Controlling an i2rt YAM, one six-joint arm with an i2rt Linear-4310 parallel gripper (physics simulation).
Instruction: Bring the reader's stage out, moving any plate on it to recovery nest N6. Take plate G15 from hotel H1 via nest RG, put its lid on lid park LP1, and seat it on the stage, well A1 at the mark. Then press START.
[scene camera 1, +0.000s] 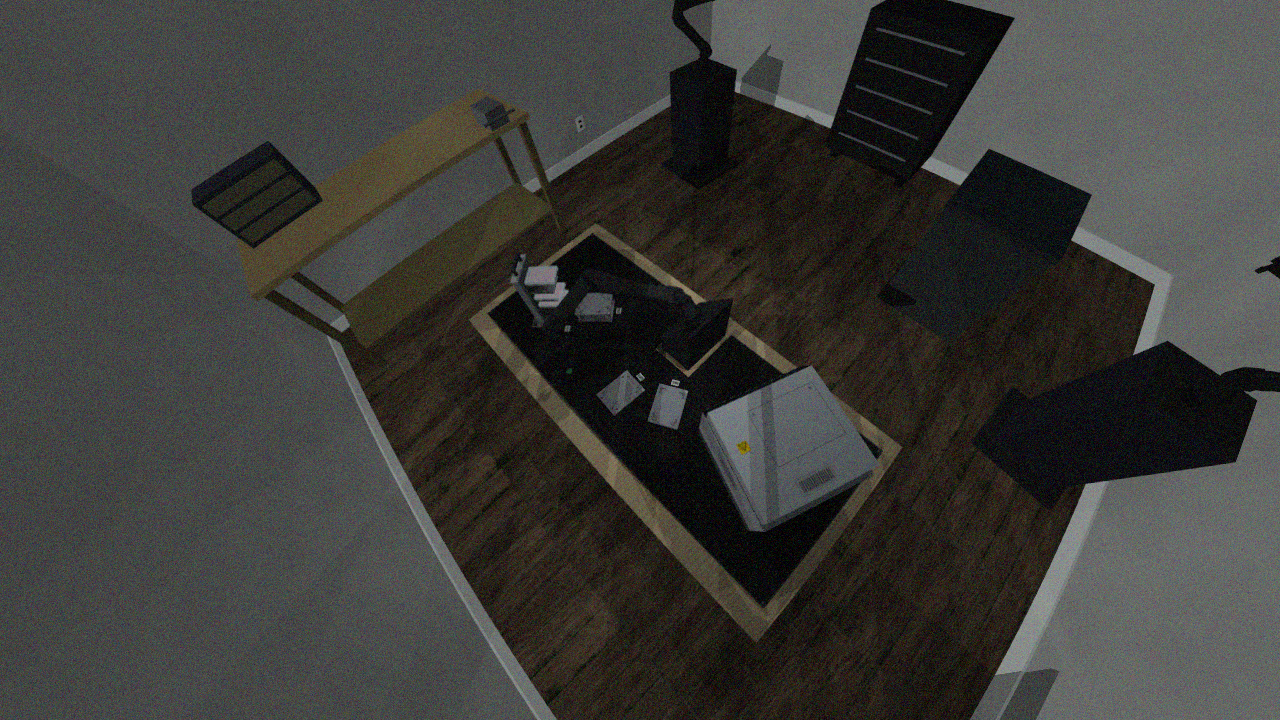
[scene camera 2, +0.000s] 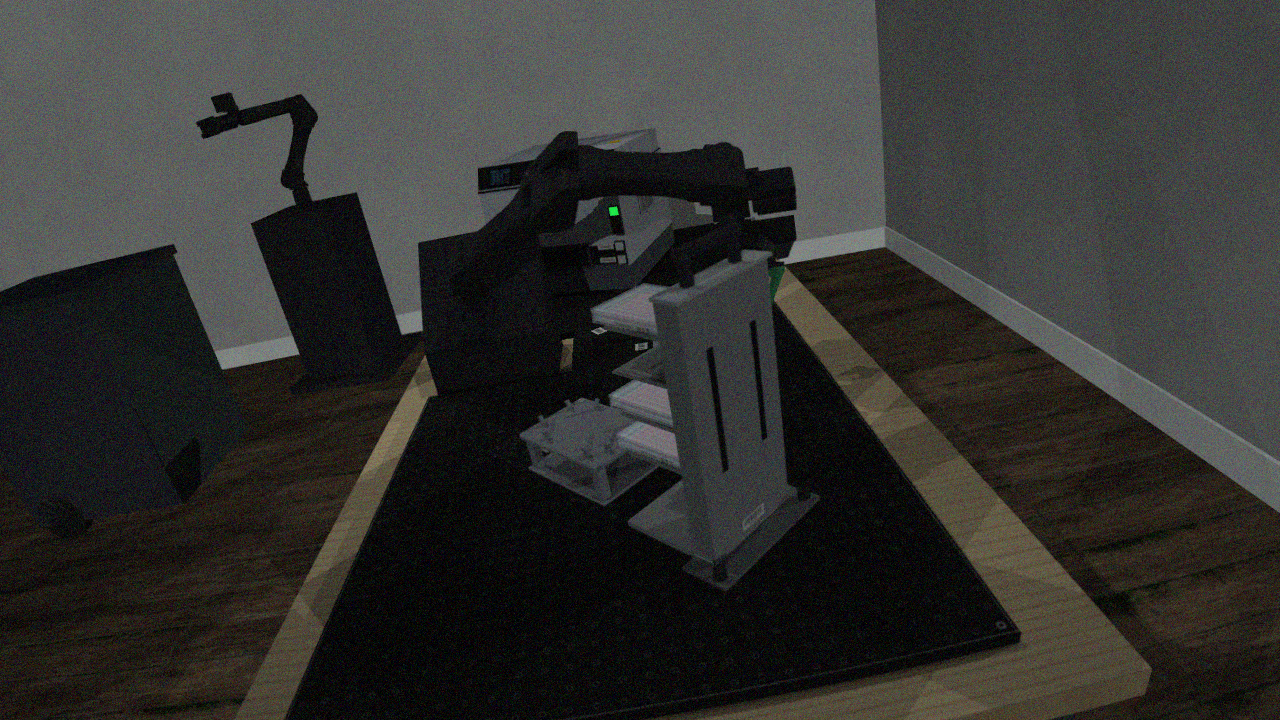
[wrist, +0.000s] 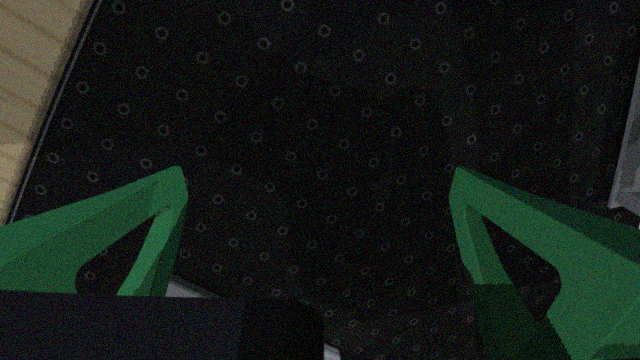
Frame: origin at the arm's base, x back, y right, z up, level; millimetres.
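Seen in the pictures: gripper, fingertip midpoint: (scene camera 1: 570, 359) (wrist: 318, 181); arm's base, origin of the base link: (scene camera 1: 694, 317) (scene camera 2: 476, 291).
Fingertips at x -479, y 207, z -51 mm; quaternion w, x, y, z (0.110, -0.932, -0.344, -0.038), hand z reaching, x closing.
Pixels of each thing's middle, then the offset from my fingertips to it. "spot": a spot on its surface instead.
- hotel, body centre: (scene camera 2: 699, 389) (scene camera 1: 539, 288) dy +345, dx +82, dz +66 mm
- top plate, body centre: (scene camera 2: 659, 305) (scene camera 1: 541, 274) dy +317, dx +112, dz +158 mm
- lower plate, body centre: (scene camera 2: 680, 434) (scene camera 1: 553, 297) dy +317, dx +112, dz -2 mm
- clear raised nest, body centre: (scene camera 2: 591, 442) (scene camera 1: 594, 306) dy +198, dx +242, dz -70 mm
- clear fixture, surface spot: (wrist: 629, 175) spot: dy +127, dx +247, dz -102 mm
- reader, body centre: (scene camera 2: 582, 211) (scene camera 1: 775, 448) dy -758, dx +333, dz +60 mm
My green gripper (wrist: 318, 181) is open, with nothing between its fingertips, above the black perforated mat. In scene camera 2 it is mostly hidden behind the hotel (scene camera 2: 726, 402) (scene camera 1: 529, 300). The hotel holds several pale pink plates on its shelves, including a top plate (scene camera 2: 624, 308) (scene camera 1: 541, 278) and a lower plate (scene camera 2: 649, 443). Plate names are unreadable. A clear raised nest (scene camera 2: 581, 438) (scene camera 1: 595, 307) stands beside the hotel, and part of a clear fixture (wrist: 629, 175) shows at the wrist view's right edge. The reader (scene camera 1: 787, 447) is at the far end; I cannot tell its stage's position.
Two flat pale holders (scene camera 1: 620, 392) (scene camera 1: 668, 405) lie between hotel and reader. The dark arm base box (scene camera 1: 704, 335) (scene camera 2: 487, 313) stands by one long edge. A green light (scene camera 2: 613, 211) shows near the reader's front. The wooden table rim (scene camera 1: 572, 429) (wrist: 25, 75) borders the mat.
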